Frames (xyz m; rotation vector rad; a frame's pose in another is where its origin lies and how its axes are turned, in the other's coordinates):
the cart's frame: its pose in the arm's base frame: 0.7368 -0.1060 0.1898 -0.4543 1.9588 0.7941
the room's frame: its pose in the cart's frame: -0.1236 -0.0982 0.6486 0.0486 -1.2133 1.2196
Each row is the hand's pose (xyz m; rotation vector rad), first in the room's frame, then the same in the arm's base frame.
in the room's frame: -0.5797 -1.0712 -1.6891 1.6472 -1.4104 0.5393
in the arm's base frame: -0.1651 0.0288 -1.4543 3.0498 0.3112 -0.5191
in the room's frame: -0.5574 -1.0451 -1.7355 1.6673 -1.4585 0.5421
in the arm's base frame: -0.2134 0.0554 -1.4374 3.0566 0.2683 -0.5817
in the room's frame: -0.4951 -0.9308 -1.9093 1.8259 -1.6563 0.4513
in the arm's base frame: -0.4012 0.1326 -1.3604 -2.9483 -0.1777 0.9370
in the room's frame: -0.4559 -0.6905 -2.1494 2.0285 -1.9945 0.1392
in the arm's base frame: -0.6865 0.1864 -1.1796 -2.6694 -0.0781 1.5383
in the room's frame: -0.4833 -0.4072 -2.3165 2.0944 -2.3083 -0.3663
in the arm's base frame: -0.9201 0.1606 -0.9479 2.2896 0.0240 -2.1122
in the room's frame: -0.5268 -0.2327 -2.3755 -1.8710 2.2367 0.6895
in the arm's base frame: -1.0249 0.1121 -0.7980 1.9263 0.0178 -2.3322
